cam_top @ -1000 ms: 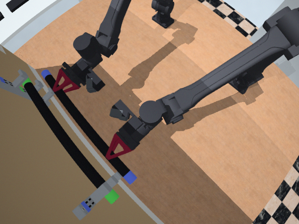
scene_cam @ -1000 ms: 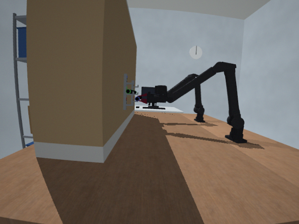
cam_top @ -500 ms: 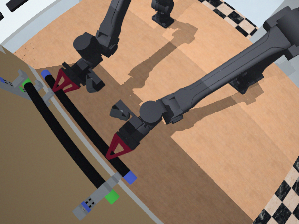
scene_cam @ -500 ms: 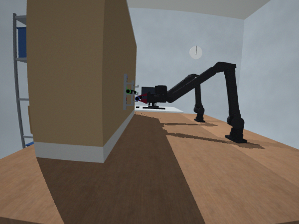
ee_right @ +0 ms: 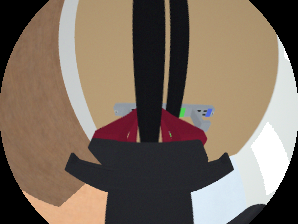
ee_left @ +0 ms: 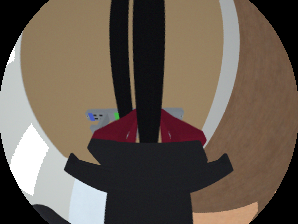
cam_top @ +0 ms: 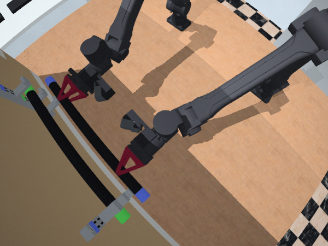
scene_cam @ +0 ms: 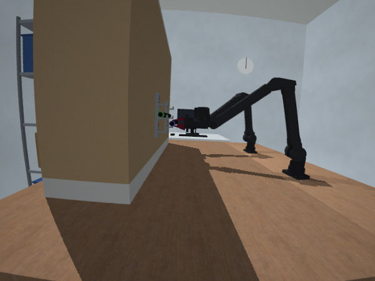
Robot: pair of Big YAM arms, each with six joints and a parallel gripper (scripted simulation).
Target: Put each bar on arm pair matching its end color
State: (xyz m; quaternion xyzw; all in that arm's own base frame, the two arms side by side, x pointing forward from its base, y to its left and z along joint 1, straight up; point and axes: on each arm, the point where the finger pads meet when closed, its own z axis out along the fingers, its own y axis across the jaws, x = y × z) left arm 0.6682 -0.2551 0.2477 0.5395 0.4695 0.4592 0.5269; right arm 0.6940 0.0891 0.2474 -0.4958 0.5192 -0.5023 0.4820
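The blue-ended bar is 150 mm to the left of my right hand. Also, from my right hand: brown wall (250 mm ahead, 200 mm above, 170 mm to the left); then green-ended bar (150 mm to the left, 60 mm ahead, 50 mm above).
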